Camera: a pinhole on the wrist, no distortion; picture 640 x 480 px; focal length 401.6 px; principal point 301.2 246.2 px. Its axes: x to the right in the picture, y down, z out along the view. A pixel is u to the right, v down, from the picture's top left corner.
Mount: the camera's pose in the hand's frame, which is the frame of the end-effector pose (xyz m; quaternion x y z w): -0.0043 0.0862 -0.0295 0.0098 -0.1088 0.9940 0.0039
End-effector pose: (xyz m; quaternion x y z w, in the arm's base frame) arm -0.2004 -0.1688 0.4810 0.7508 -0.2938 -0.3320 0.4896
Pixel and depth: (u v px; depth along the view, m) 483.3 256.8 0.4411
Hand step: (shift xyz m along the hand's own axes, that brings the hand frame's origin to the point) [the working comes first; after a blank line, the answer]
In the camera's frame: 0.2000 0.0116 0.4411

-0.1962 -0.0195 0.4026
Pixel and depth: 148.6 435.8 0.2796
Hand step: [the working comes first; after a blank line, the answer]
In the camera's frame: -0.1062 0.1320 0.2796

0.1058 -0.1038 0.2127
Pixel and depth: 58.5 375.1 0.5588
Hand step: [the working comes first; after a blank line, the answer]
In the camera's frame: -0.3377 0.1794 0.5588

0.3420 -0.2117 0.4703
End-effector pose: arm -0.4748 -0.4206 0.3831 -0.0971 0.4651 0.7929 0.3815
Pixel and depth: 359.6 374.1 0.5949
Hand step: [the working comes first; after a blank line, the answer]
In the camera's frame: 0.0865 0.1895 0.5949

-0.0816 -0.2270 0.5120
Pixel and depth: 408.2 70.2 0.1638
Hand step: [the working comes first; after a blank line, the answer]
In the camera's frame: 0.0436 -0.0718 0.1638

-0.0442 0.1211 0.1468
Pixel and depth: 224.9 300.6 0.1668
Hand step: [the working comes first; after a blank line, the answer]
In the camera's frame: -0.0317 0.0226 0.1668

0.0303 0.0279 0.1278
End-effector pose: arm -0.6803 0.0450 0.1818 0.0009 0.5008 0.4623 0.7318
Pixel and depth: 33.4 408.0 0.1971
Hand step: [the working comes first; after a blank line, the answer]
In the camera's frame: -0.1314 0.0794 0.1971

0.1300 -0.0347 0.1431
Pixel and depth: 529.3 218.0 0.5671
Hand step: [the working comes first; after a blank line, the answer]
In the camera's frame: 0.3221 -0.0398 0.5671

-0.3154 0.0042 0.5392
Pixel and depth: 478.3 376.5 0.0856
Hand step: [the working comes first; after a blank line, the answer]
In the camera's frame: 0.0377 0.0278 0.0856

-0.0407 0.0408 0.0488
